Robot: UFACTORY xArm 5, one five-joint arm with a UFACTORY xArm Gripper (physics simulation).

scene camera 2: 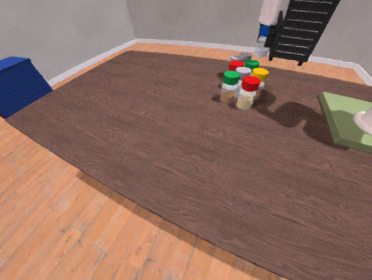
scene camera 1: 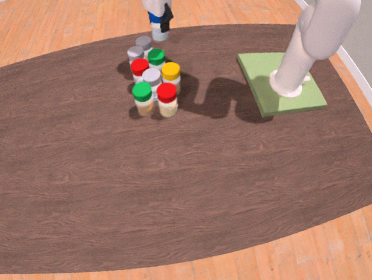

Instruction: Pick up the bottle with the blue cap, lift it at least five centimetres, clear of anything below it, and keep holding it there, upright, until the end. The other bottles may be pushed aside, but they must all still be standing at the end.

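Frame: origin at the arm's base, x ahead, y left, z up, level; millimetres.
Seen in the pictures: gripper, fingertip midpoint: (scene camera 2: 263, 44) (scene camera 1: 159, 27); arm's base, origin of the base link: (scene camera 1: 285, 84).
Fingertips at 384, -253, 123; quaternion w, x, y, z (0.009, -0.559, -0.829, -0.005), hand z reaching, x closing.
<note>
Offsets run from my fingertips to a thing's top centre, as dx, dy, dz. Level surfaces: height alone.
The bottle with the blue cap {+1, +0, +63} (scene camera 1: 159, 34) (scene camera 2: 261, 48) is held in the air, upright, behind the group of bottles. My gripper (scene camera 1: 159, 19) (scene camera 2: 265, 32) is shut on it near the cap, with one black finger visible on its right side. In scene camera 2 its base shows above the tops of the other bottles. The other bottles stand in a close group: a green-capped one {+103, +213, -43} (scene camera 1: 144, 100) (scene camera 2: 229, 87) and a red-capped one {+37, +238, -43} (scene camera 1: 167, 101) (scene camera 2: 247, 94) in front, a yellow-capped one {+5, +161, -43} (scene camera 1: 171, 75) (scene camera 2: 260, 77) behind, and several grey-, red- and green-capped ones.
The dark wooden table {dz -148} (scene camera 1: 175, 190) (scene camera 2: 165, 150) bears the bottles. The arm's base stands on a green board (scene camera 1: 272, 106) (scene camera 2: 334, 122) at the right. A blue box-like object (scene camera 2: 20, 85) is at the left in scene camera 2, and a black slatted object (scene camera 2: 305, 30) rises behind the table.
</note>
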